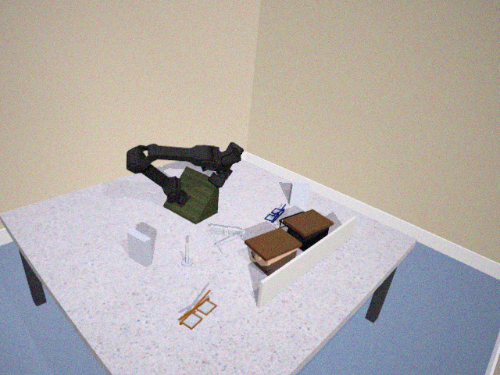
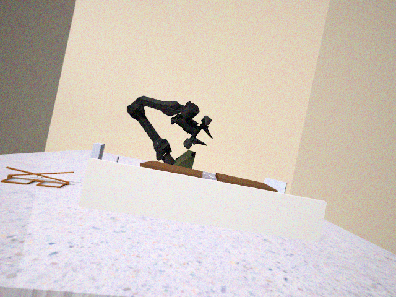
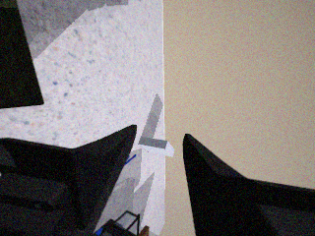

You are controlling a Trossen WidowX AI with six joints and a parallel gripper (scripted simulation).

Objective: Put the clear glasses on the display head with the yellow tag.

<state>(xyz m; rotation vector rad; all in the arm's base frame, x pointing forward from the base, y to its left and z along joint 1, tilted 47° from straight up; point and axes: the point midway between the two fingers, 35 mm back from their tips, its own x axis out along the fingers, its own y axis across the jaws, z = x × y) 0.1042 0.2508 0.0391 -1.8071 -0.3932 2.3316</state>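
Right now the metal stand post is 200 mm ahead of my gripper tip, 370 mm to the right of it and 200 mm below it. Round my gripper tip: skin-coloured head: 360 mm ahead, 120 mm to the right, 170 mm below; then white wall: 480 mm ahead, 10 mm to the right, 170 mm below; then dark head: 340 mm ahead, 100 mm to the left, 170 mm below.
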